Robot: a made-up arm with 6 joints. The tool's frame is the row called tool. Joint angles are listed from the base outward.
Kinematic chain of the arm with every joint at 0, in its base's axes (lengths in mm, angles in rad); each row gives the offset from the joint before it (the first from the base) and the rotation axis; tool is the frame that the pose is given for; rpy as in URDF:
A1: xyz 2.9 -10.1 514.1 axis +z
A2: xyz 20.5 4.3 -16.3 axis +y
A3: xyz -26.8 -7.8 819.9 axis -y
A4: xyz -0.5 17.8 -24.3 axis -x
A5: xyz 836.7 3 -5 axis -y
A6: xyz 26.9 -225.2 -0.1 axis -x
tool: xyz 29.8 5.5 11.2 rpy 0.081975 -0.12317 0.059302
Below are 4 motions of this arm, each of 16 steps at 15 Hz.
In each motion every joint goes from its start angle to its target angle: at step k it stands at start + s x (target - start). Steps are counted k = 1, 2, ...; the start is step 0. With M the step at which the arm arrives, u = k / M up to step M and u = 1 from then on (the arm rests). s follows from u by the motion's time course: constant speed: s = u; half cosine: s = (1 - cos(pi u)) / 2; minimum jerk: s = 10 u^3 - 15 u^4 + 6 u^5.
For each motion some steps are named. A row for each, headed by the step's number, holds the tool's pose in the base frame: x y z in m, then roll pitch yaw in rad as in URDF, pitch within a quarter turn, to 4 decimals.
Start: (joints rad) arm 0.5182 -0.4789 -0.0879 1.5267 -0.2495 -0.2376
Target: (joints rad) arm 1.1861 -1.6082 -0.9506 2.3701 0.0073 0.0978
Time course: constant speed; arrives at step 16
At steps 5, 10, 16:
5: 0.0424 0.1039 1.6070 -1.5451 -0.4412 0.6745
10: -0.1377 -0.0051 1.3966 -1.9412 -0.4919 0.9425
16: -0.2196 -0.0987 1.0825 -2.4054 -0.5188 1.2272

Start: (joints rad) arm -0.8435 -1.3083 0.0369 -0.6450 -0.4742 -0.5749
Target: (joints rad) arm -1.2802 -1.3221 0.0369 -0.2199 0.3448 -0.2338
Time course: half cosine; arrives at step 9
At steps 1, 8, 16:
1: -0.3841 0.1997 1.5162 0.9488 -1.0538 -0.5068
8: -0.3554 0.4476 1.5295 -2.8999 -1.3227 2.1827
16: -0.3511 0.4565 1.5294 -2.8879 -1.2989 2.1340

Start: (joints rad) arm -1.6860 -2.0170 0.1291 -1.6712 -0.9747 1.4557
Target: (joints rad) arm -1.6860 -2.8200 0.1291 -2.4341 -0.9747 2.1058
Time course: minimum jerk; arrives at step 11
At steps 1, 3, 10, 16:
1: 0.2065 0.9621 0.9638 -2.0493 -0.3206 0.3980
3: 0.2309 1.0060 0.8570 -2.1821 -0.2170 0.4787
10: 0.3356 0.9944 0.0004 -2.8752 0.6602 0.7375
16: 0.3359 0.9919 -0.0061 -2.8795 0.6672 0.7379

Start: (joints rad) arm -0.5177 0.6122 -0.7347 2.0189 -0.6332 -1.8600
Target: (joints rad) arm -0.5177 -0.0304 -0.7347 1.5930 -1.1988 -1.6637
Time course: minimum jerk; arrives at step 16
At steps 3, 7, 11, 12, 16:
3: 0.7960 -0.3735 0.3960 -0.7513 0.7445 -1.2314
7: 0.7819 -0.4121 0.5894 -0.6781 0.4709 -1.3475
11: 0.6993 -0.4251 0.8301 -0.5429 0.2140 -1.5625
12: 0.6780 -0.4232 0.8691 -0.5144 0.1833 -1.6065
16: 0.6462 -0.4188 0.9197 -0.4743 0.1495 -1.6680

